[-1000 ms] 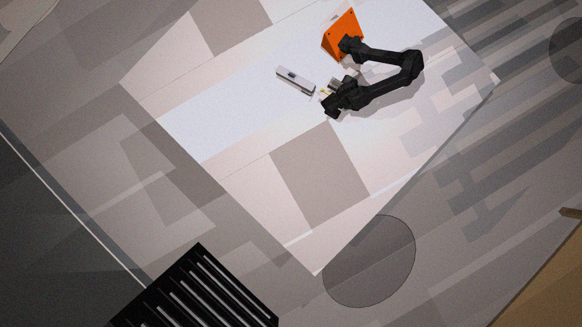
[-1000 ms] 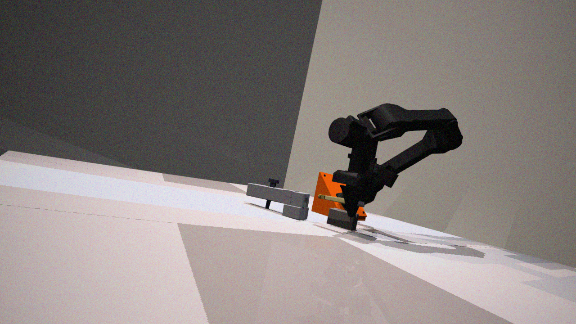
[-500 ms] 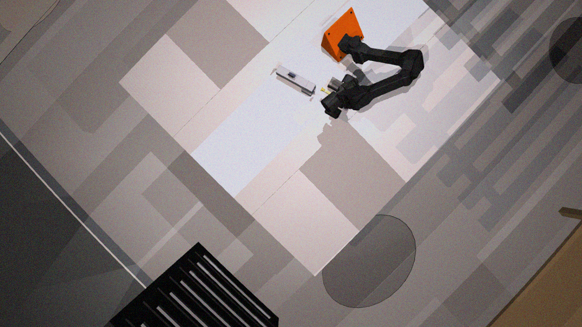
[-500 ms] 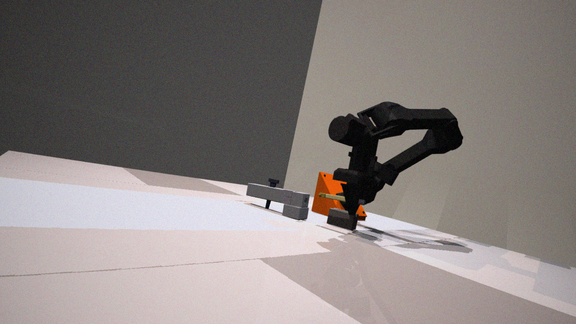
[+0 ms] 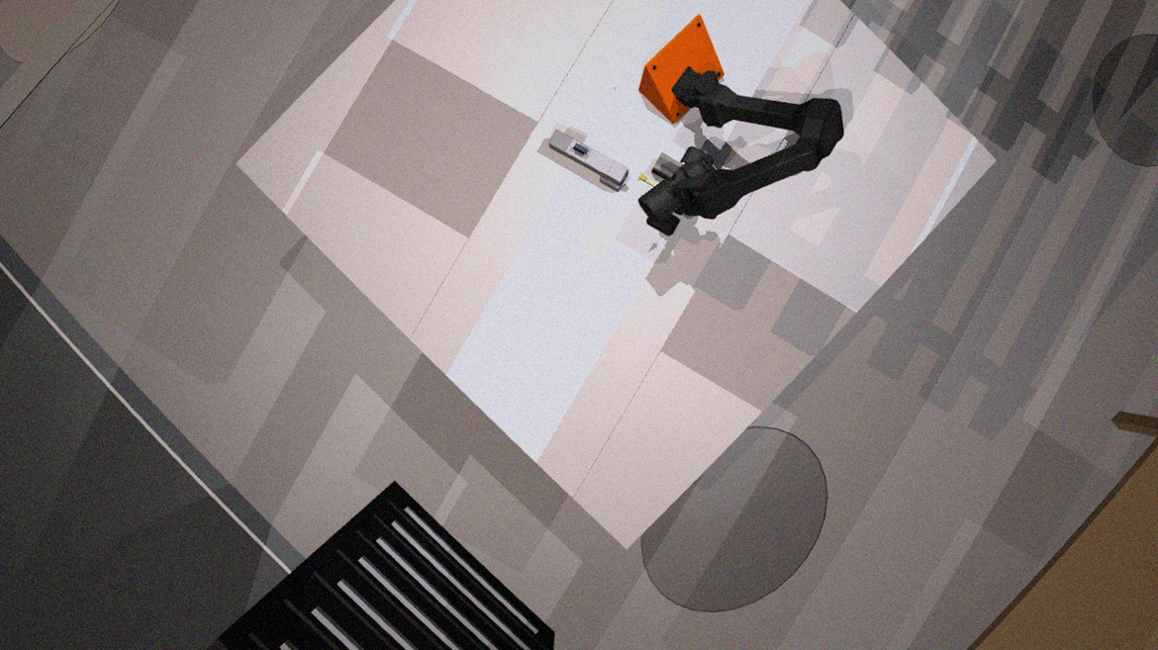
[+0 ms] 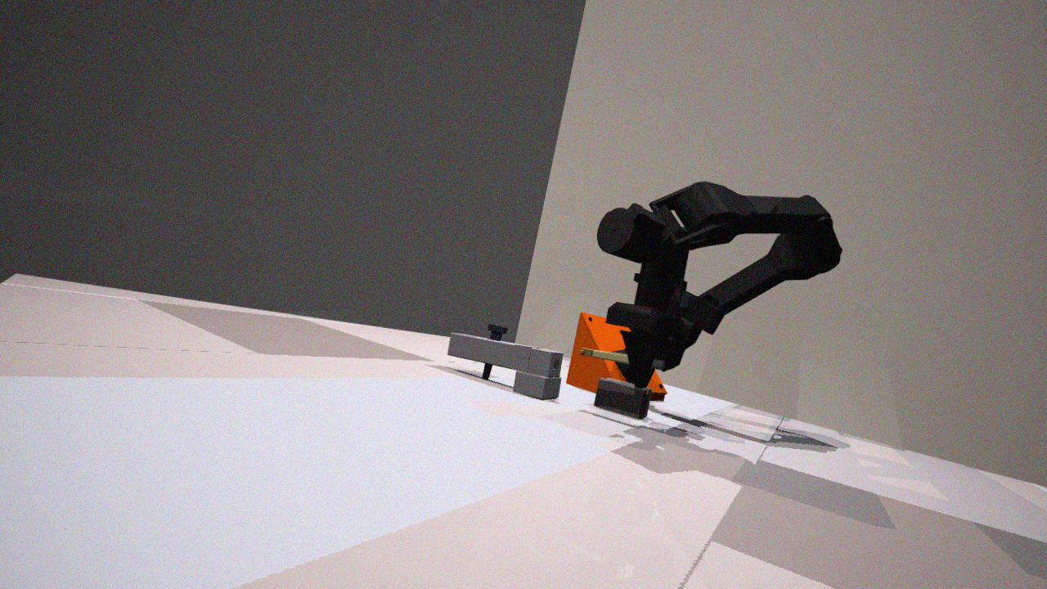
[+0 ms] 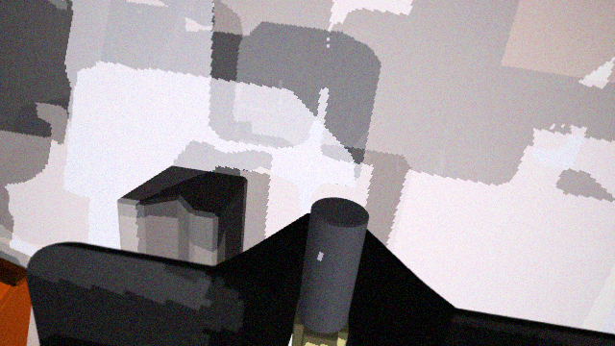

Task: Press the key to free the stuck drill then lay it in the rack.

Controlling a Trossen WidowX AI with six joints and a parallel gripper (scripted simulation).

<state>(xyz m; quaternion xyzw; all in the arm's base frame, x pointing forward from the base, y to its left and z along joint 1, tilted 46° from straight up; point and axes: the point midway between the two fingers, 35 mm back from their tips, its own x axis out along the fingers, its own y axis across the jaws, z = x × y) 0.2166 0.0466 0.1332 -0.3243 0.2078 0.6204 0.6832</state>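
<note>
My gripper tip is 4 cm to the left of the drill, 3 cm below it and 1 cm short of it. Round my gripper tip: dark key: 23 cm to the right, 4 cm ahead, 1 cm above; then long grey holder: 20 cm to the right, 4 cm ahead, 1 cm below; then grey rack: 6 cm behind, 5 cm to the right, 3 cm below.
</note>
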